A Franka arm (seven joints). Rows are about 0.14 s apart.
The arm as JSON. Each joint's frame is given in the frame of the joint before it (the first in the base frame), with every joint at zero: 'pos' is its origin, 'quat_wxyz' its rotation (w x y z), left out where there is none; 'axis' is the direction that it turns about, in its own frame. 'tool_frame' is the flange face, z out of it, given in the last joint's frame.
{
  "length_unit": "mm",
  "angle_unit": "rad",
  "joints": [
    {
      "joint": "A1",
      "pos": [
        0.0,
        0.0,
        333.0
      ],
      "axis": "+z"
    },
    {
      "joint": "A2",
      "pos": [
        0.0,
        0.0,
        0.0
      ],
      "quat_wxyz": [
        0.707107,
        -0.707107,
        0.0,
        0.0
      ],
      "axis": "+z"
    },
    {
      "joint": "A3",
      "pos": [
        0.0,
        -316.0,
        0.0
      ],
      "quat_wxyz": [
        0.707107,
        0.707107,
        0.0,
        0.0
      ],
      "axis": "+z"
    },
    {
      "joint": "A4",
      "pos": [
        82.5,
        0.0,
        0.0
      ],
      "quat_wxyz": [
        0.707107,
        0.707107,
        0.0,
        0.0
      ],
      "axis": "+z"
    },
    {
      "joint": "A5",
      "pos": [
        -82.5,
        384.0,
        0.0
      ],
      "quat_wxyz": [
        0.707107,
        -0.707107,
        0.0,
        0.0
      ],
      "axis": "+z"
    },
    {
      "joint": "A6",
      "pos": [
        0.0,
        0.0,
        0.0
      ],
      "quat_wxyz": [
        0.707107,
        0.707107,
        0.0,
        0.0
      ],
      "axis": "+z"
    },
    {
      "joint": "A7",
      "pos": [
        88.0,
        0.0,
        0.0
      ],
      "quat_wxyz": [
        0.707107,
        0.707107,
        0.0,
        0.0
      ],
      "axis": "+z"
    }
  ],
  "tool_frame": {
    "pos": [
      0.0,
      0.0,
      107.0
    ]
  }
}
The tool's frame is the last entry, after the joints.
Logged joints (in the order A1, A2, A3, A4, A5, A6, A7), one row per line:
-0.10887 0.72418 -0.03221 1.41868 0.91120 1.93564 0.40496
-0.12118 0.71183 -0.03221 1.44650 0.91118 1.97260 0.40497
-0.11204 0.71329 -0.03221 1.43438 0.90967 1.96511 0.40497
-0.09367 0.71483 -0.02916 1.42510 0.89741 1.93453 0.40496
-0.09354 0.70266 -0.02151 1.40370 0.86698 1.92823 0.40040
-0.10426 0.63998 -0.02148 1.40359 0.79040 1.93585 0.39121
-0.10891 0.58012 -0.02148 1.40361 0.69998 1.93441 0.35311
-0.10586 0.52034 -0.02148 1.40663 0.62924 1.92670 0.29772
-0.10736 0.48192 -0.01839 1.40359 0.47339 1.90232 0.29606
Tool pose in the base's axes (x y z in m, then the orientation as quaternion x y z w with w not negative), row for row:
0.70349 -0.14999 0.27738 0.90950 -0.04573 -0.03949 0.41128
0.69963 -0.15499 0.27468 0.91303 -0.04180 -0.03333 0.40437
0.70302 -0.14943 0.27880 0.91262 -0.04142 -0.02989 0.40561
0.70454 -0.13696 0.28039 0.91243 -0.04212 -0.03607 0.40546
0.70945 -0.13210 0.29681 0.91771 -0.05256 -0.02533 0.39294
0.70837 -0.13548 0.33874 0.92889 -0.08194 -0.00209 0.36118
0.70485 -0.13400 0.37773 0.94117 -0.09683 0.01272 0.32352
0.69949 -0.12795 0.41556 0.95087 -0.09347 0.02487 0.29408
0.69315 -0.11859 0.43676 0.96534 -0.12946 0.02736 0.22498
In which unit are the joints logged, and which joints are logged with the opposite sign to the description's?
The joints are logged in radians. Opposite sign: A4, A5.
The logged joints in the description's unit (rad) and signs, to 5 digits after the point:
-0.10887 0.72418 -0.03221 -1.41868 -0.91120 1.93564 0.40496
-0.12118 0.71183 -0.03221 -1.44650 -0.91118 1.97260 0.40497
-0.11204 0.71329 -0.03221 -1.43438 -0.90967 1.96511 0.40497
-0.09367 0.71483 -0.02916 -1.42510 -0.89741 1.93453 0.40496
-0.09354 0.70266 -0.02151 -1.40370 -0.86698 1.92823 0.40040
-0.10426 0.63998 -0.02148 -1.40359 -0.79040 1.93585 0.39121
-0.10891 0.58012 -0.02148 -1.40361 -0.69998 1.93441 0.35311
-0.10586 0.52034 -0.02148 -1.40663 -0.62924 1.92670 0.29772
-0.10736 0.48192 -0.01839 -1.40359 -0.47339 1.90232 0.29606

